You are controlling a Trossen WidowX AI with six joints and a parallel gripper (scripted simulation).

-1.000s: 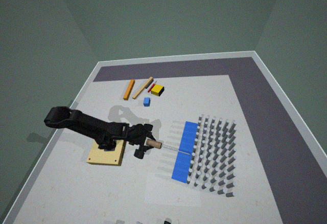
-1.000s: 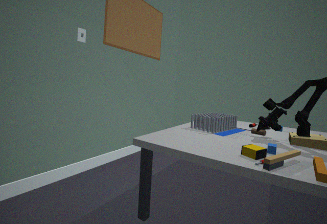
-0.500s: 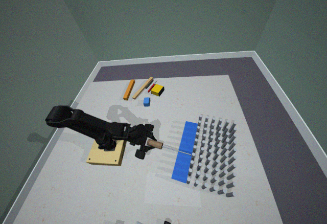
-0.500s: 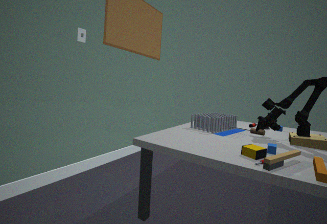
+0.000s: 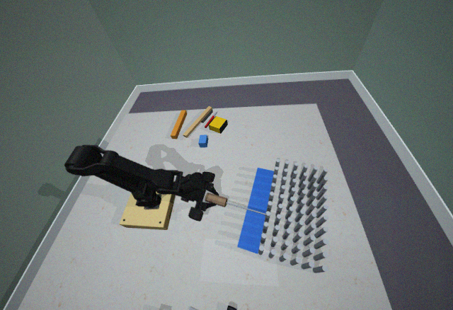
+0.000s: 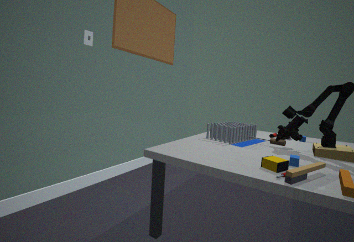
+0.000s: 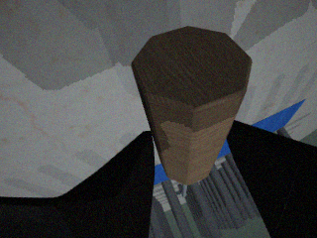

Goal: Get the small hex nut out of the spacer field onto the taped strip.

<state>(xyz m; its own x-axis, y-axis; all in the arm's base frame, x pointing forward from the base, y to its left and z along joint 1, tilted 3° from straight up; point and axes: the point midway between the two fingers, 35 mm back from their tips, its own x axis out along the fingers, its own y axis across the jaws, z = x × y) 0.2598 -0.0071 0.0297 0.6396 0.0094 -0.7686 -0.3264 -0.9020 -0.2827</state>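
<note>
The blue taped strip lies 170 mm ahead of my gripper tip, 20 mm to the right of it and 40 mm below it. Also, from my gripper tip: hex nut: 320 mm ahead, 120 mm to the right, 30 mm below; black box: 10 mm ahead, 460 mm to the left, 20 mm below; wire hook: 100 mm ahead, 40 mm to the right, 10 mm below.
</note>
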